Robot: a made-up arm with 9 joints. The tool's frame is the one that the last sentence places.
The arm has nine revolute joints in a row. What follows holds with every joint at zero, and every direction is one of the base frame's. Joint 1 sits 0.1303 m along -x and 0.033 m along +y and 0.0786 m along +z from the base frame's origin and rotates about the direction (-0.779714, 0.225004, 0.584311), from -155.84 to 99.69 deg. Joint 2 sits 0.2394 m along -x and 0.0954 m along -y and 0.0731 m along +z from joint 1 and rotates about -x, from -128.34 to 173.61 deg. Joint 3 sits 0.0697 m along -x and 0.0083 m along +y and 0.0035 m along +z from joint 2 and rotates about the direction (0.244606, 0.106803, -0.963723), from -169.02 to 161 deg. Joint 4 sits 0.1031 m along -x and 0.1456 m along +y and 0.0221 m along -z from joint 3 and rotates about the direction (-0.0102, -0.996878, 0.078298), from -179.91 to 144.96 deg. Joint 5 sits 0.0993 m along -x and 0.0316 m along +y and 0.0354 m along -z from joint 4 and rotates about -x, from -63.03 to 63.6 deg. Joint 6 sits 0.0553 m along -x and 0.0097 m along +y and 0.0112 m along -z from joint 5 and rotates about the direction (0.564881, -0.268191, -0.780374), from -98.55 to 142.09 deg. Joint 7 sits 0.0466 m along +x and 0.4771 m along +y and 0.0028 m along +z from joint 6 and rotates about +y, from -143.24 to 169.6 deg. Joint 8 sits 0.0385 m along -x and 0.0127 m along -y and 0.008 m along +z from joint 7 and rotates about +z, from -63.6 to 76.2 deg. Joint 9 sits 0.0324 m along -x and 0.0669 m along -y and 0.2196 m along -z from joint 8 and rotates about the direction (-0.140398, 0.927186, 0.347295), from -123.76 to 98.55 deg. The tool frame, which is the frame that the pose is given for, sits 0.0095 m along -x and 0.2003 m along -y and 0.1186 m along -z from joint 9; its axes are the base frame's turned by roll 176.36, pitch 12.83 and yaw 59.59 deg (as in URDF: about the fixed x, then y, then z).
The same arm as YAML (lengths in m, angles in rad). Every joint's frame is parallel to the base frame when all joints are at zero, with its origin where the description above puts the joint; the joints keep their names.
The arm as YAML. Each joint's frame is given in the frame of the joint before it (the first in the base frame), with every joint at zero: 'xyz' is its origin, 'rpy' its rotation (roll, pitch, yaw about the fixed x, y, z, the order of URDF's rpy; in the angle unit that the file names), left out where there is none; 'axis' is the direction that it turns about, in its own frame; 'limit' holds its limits. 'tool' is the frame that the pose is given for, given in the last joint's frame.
units:
  length: m
  angle: rad
joints:
  - name: joint 1
    type: revolute
    origin:
      xyz: [-0.1303, 0.033, 0.0786]
    axis: [-0.779714, 0.225004, 0.584311]
    limit:
      lower: -2.7199
      upper: 1.7399
  - name: joint 2
    type: revolute
    origin:
      xyz: [-0.2394, -0.0954, 0.0731]
    axis: "-x"
    limit:
      lower: -2.24
      upper: 3.0301
  - name: joint 3
    type: revolute
    origin:
      xyz: [-0.0697, 0.0083, 0.0035]
    axis: [0.244606, 0.106803, -0.963723]
    limit:
      lower: -2.95
      upper: 2.81
  - name: joint 4
    type: revolute
    origin:
      xyz: [-0.1031, 0.1456, -0.0221]
    axis: [-0.0102, -0.996878, 0.078298]
    limit:
      lower: -3.14
      upper: 2.53
  - name: joint 5
    type: revolute
    origin:
      xyz: [-0.0993, 0.0316, -0.0354]
    axis: "-x"
    limit:
      lower: -1.1001
      upper: 1.11
  - name: joint 6
    type: revolute
    origin:
      xyz: [-0.0553, 0.0097, -0.0112]
    axis: [0.564881, -0.268191, -0.780374]
    limit:
      lower: -1.72
      upper: 2.4799
  - name: joint 7
    type: revolute
    origin:
      xyz: [0.0466, 0.4771, 0.0028]
    axis: "+y"
    limit:
      lower: -2.5
      upper: 2.9601
  - name: joint 8
    type: revolute
    origin:
      xyz: [-0.0385, -0.0127, 0.008]
    axis: "+z"
    limit:
      lower: -1.11
      upper: 1.3299
  - name: joint 9
    type: revolute
    origin:
      xyz: [-0.0324, -0.0669, -0.2196]
    axis: [-0.140398, 0.927186, 0.347295]
    limit:
      lower: -2.16
      upper: 1.72
tool:
  origin:
    xyz: [-0.0095, -0.2003, -0.1186]
    rpy: [3.0781, 0.2239, 1.04]

